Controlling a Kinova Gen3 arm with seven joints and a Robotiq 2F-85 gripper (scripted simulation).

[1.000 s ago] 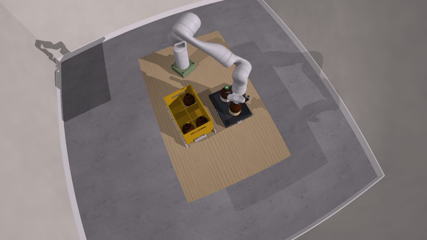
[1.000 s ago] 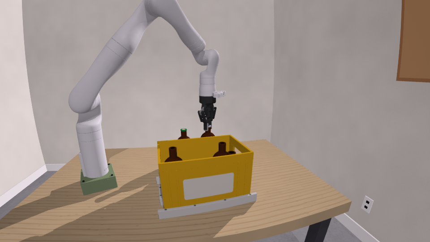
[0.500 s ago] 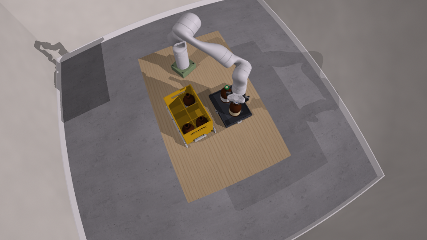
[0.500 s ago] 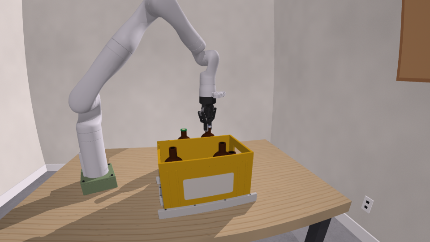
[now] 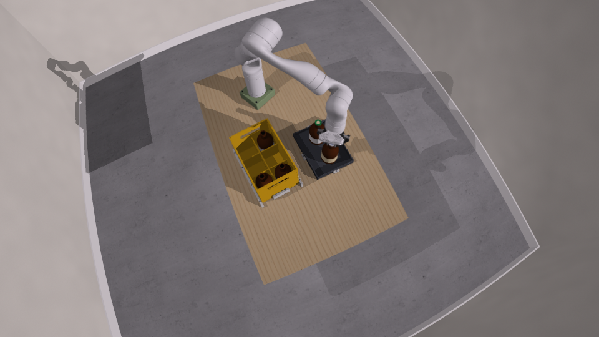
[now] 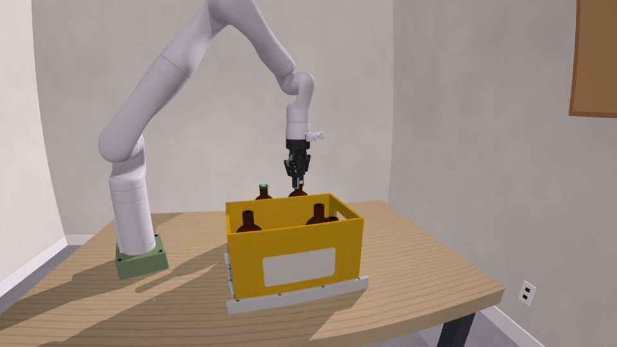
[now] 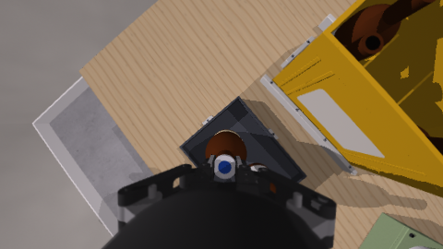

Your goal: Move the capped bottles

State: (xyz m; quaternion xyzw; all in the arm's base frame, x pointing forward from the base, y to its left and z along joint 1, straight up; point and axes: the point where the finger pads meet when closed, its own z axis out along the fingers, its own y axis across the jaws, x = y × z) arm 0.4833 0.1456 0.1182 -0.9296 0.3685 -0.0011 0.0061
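My hand is 70 mm above the blue-capped brown bottle. The rest, counted from my hand: yellow crate (90 mm behind, 280 mm to the right, 80 mm below); then dark tray (50 mm behind, 150 mm below).
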